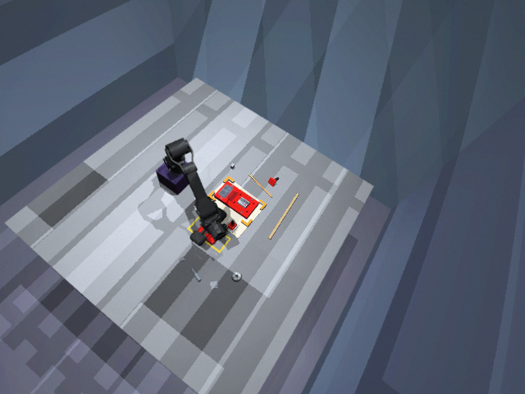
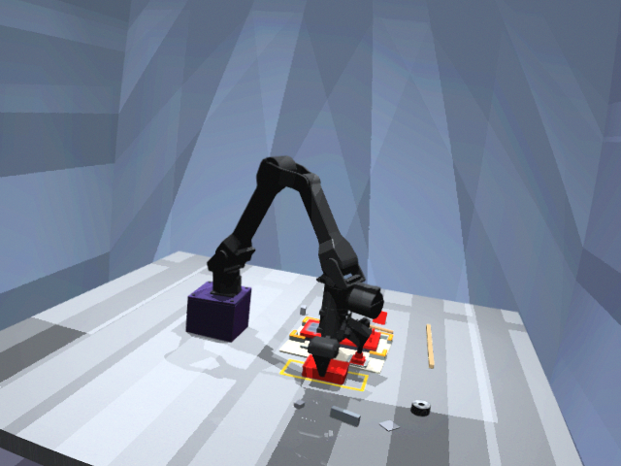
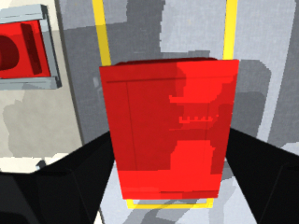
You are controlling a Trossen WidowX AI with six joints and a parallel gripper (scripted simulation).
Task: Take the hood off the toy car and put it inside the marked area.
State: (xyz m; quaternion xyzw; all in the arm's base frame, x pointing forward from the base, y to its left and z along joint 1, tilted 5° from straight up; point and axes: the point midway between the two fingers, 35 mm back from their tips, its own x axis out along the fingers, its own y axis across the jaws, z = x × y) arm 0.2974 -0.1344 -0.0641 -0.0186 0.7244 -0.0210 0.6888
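Now: the red hood right at my gripper tip. From my gripper tip the other things lie so: black ring 220 mm ahead, 90 mm to the right.
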